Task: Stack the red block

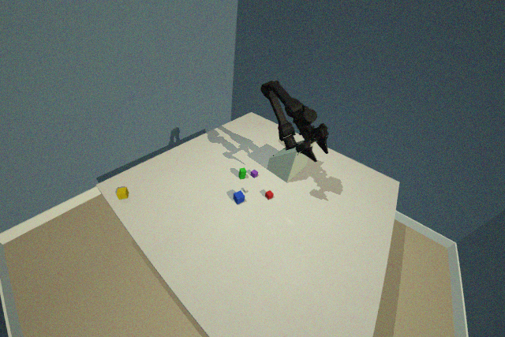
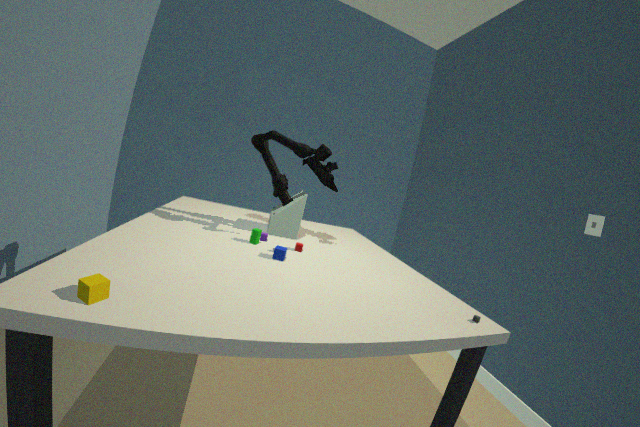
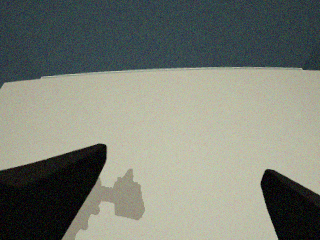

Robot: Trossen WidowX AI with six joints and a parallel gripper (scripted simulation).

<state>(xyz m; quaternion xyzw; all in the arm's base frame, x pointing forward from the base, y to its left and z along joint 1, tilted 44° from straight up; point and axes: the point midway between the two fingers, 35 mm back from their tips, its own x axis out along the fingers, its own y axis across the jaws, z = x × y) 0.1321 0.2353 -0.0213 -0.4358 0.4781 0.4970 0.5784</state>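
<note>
Now: gripper tip 13 cm short of the red block, 14 cm to the left of it and 28 cm above it. From my gripper tip the other things lie so: purple block 8 cm ahead, 30 cm to the right, 28 cm below; yellow block 68 cm ahead, 63 cm to the right, 28 cm below; blue block 27 cm ahead, 24 cm to the right, 28 cm below.
</note>
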